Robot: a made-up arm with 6 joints.
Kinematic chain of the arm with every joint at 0, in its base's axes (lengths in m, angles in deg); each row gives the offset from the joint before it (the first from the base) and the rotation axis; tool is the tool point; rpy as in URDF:
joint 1: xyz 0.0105 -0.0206 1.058 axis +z
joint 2: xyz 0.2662 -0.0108 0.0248 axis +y
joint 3: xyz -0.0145 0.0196 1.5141 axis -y
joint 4: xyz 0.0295 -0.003 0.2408 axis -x
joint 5: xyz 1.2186 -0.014 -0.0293 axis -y
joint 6: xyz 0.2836 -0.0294 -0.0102 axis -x
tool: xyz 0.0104 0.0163 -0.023 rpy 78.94 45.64 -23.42
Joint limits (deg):
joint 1: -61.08..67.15
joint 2: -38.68..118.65
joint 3: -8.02..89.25
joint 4: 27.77..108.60
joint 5: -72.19..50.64
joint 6: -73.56..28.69
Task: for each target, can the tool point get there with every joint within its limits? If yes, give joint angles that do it. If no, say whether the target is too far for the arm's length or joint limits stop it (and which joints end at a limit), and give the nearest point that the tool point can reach.
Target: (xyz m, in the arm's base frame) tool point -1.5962 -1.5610 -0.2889
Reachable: no: joint limits stop it (at a limit: joint 1, joint 2, joint 3, joint 5, joint 6) | nearest point 0.2001 -0.9901 -0.7607 | short by 1.943 m
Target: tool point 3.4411 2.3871 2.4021
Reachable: no: too far | nearest point 2.6228 1.8128 2.0660 | short by 1.055 m
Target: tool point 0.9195 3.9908 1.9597
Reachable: no: too far | nearest point 1.1278 3.0034 1.7676 | short by 1.027 m
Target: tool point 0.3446 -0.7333 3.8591
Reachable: yes | joints -43.77 -4.82 50.76 78.16 -54.01 14.38
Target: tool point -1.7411 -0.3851 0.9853
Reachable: no: joint limits stop it (at a limit: joint 2, joint 3, joint 4, joint 5, joint 6) | nearest point -1.7662 -0.3903 3.0481 | short by 2.063 m
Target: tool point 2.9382 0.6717 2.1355
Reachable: yes | joints 12.38 52.29 45.34 58.33 26.07 6.48
